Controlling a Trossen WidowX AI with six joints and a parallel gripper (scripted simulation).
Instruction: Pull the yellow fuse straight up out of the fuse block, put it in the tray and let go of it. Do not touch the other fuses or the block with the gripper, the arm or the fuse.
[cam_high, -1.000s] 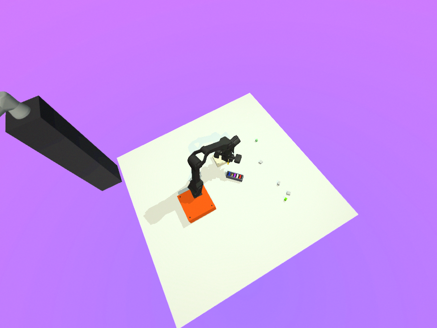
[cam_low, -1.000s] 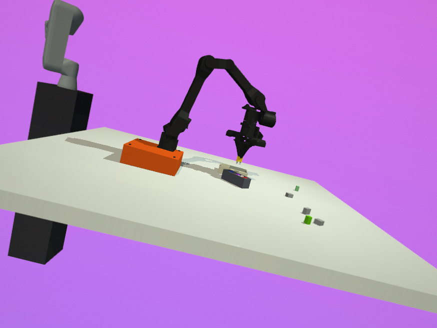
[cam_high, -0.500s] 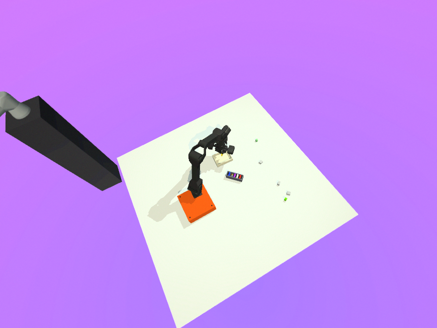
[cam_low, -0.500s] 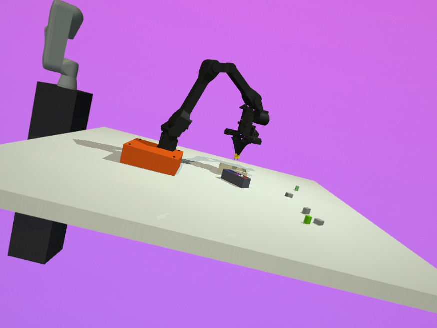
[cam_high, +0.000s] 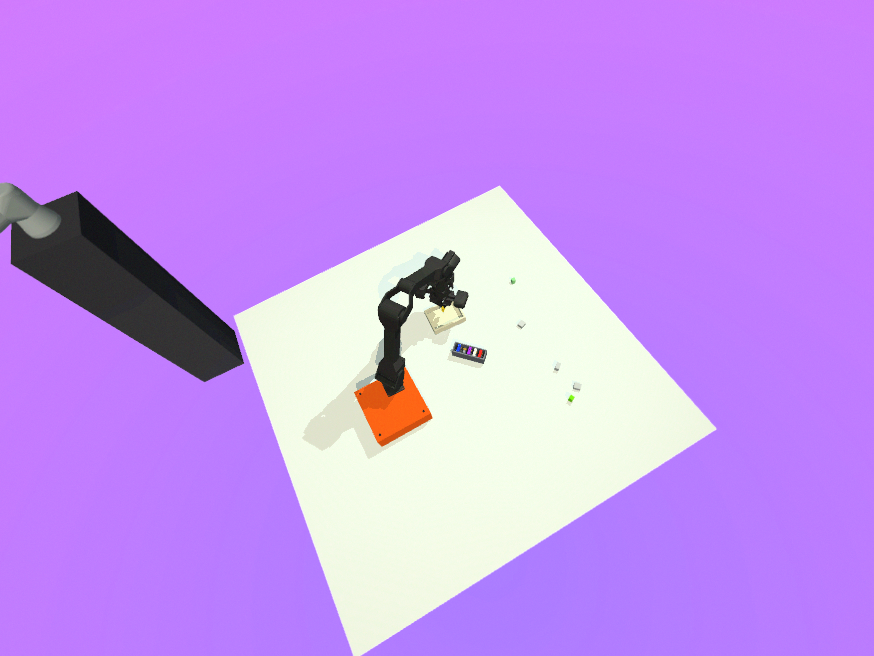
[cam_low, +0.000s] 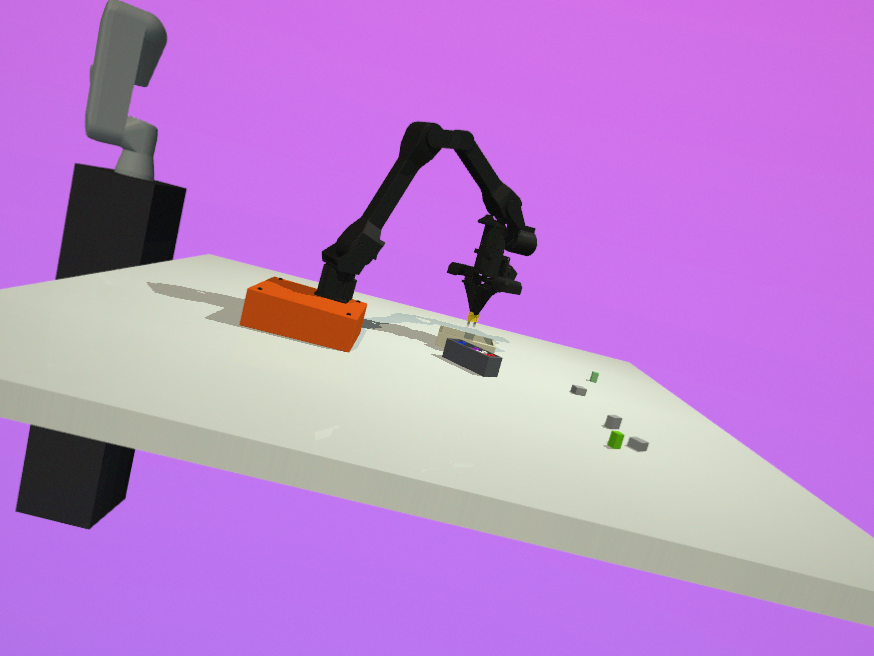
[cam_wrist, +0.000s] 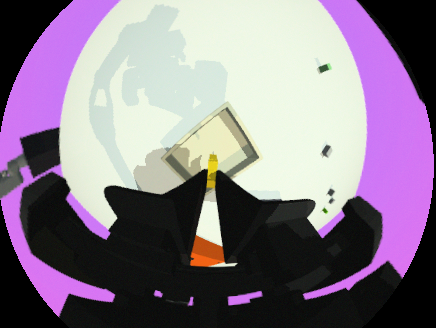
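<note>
Now: gripper tip 10 mm above the yellow fuse. From my gripper tip the other things lie so: beige tray: 80 mm below.
</note>
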